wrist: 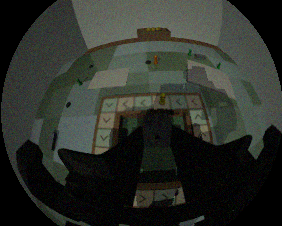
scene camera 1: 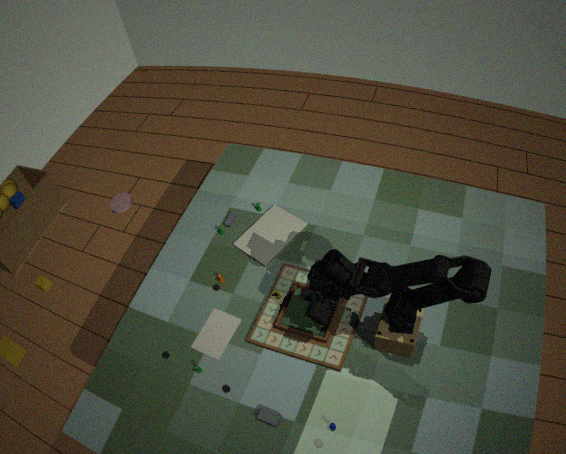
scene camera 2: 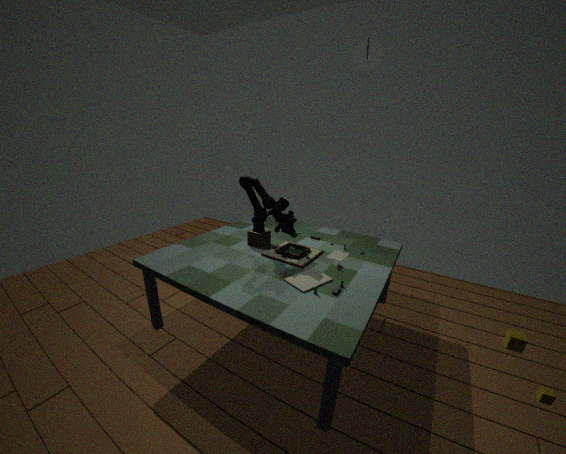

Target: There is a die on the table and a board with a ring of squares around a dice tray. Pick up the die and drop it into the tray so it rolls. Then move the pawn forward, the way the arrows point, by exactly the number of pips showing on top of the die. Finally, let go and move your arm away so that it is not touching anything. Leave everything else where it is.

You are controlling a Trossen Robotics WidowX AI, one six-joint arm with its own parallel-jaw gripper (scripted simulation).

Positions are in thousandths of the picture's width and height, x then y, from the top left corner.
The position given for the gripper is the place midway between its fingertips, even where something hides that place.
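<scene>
There's a die in this scene, and the gripper (scene camera 1: 542,649) (wrist: 555,573) is carrying it.
</scene>
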